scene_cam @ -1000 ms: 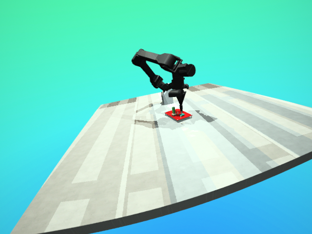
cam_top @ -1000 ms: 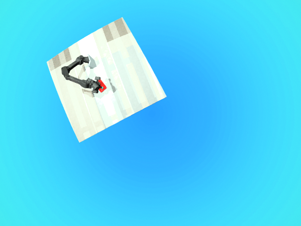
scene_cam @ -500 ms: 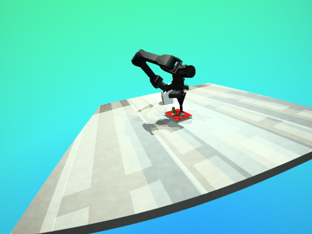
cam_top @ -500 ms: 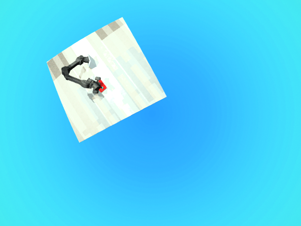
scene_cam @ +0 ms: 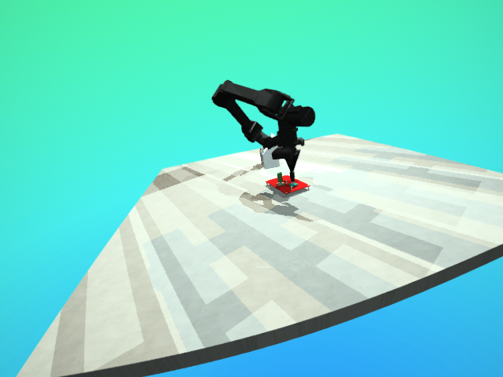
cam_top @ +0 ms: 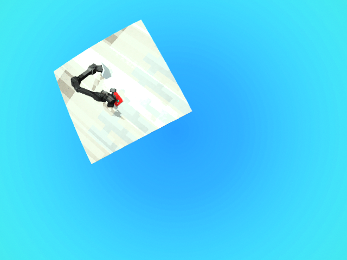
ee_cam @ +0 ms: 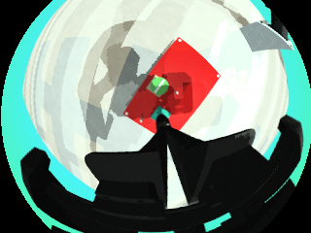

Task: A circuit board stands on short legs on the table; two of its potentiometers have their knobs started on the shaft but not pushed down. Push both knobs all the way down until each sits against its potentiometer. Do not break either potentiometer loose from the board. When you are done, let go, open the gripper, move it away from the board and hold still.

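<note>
My gripper tip is now 10 mm above the black knob. From my gripper tip the other things lie so: green knob 20 mm behind, 40 mm to the right, 20 mm below.
</note>
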